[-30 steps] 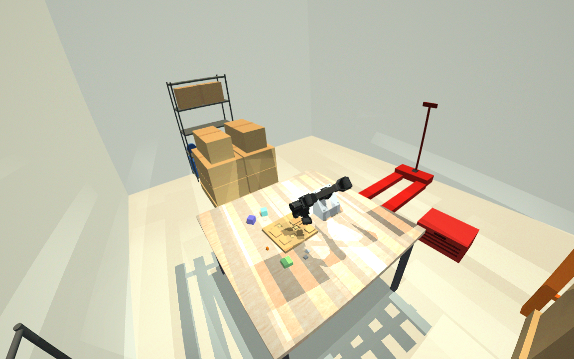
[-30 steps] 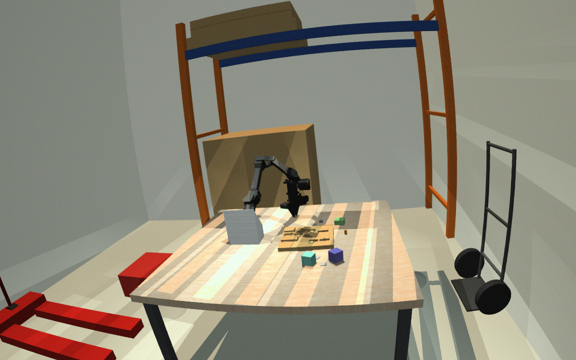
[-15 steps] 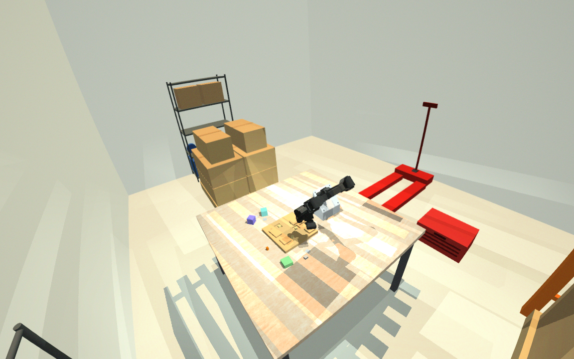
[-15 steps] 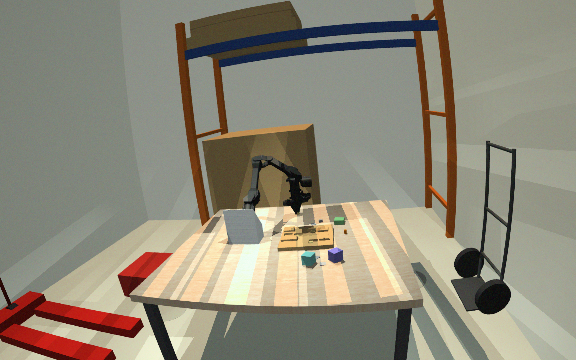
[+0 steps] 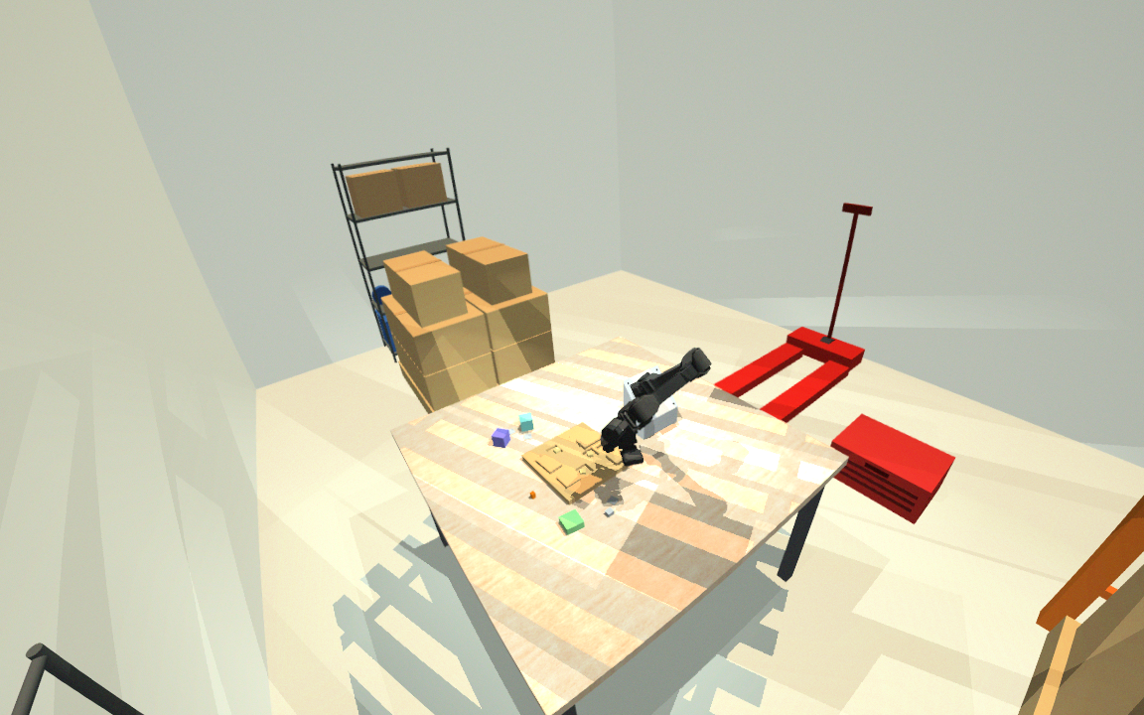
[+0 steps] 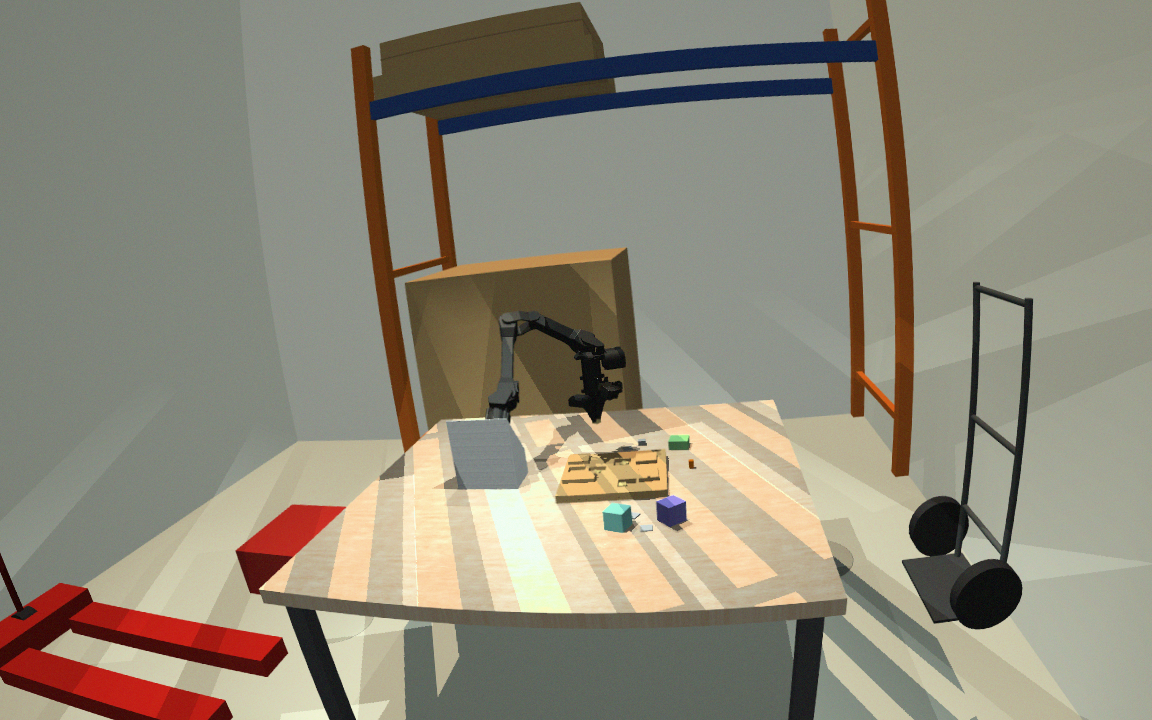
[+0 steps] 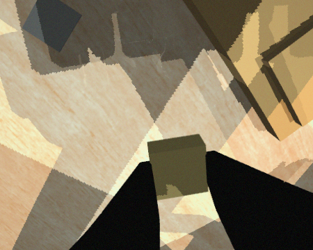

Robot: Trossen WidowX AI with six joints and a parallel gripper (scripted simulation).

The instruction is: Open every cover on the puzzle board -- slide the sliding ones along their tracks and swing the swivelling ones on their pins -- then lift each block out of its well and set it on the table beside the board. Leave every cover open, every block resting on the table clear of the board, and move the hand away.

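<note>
The wooden puzzle board lies 6 cm ahead of my gripper tip, 18 cm to the right of it and 9 cm below it. Also, from my gripper tip: tiny orange piece: 29 cm ahead, 15 cm to the right, 10 cm below; small grey piece: 13 cm ahead, 6 cm to the left, 10 cm below; green block: 25 cm ahead, 2 cm to the left, 9 cm below.
</note>
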